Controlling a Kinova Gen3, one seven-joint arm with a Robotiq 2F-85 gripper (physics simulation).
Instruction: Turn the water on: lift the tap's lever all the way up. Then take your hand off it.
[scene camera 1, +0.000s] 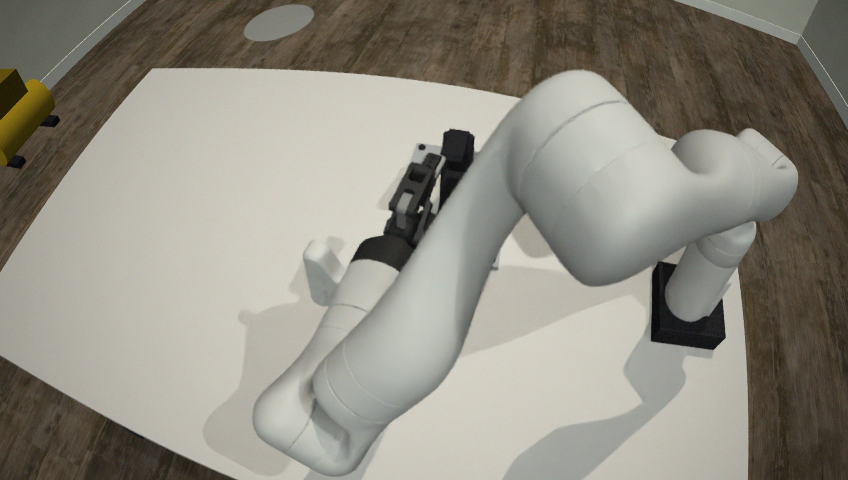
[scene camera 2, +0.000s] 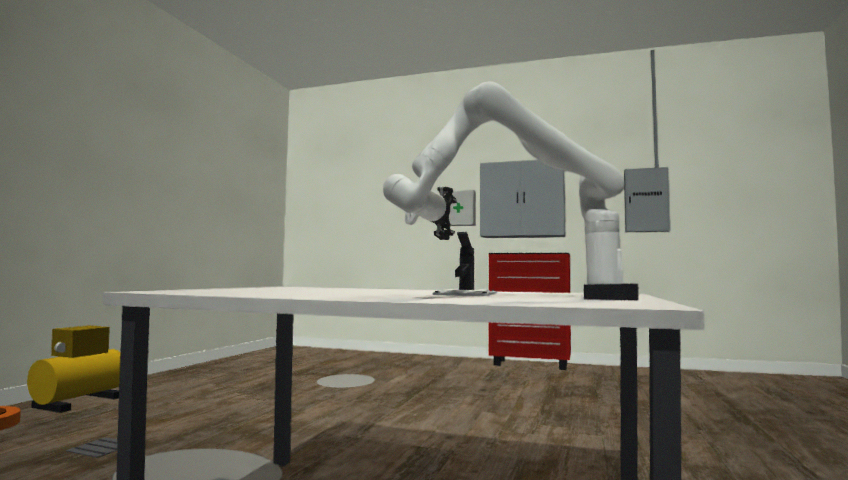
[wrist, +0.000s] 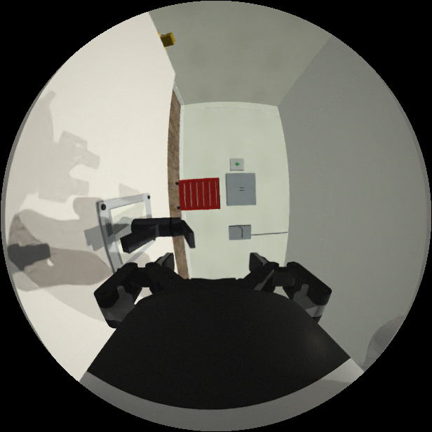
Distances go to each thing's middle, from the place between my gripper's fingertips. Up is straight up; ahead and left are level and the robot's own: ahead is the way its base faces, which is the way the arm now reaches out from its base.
Now: hand 15 cm to the left of the tap lever (scene camera 1: 456, 143) and 7 cm above it. From my hand the other things lie so: grey base plate (wrist: 103, 207) 18 cm to the right, 22 cm below.
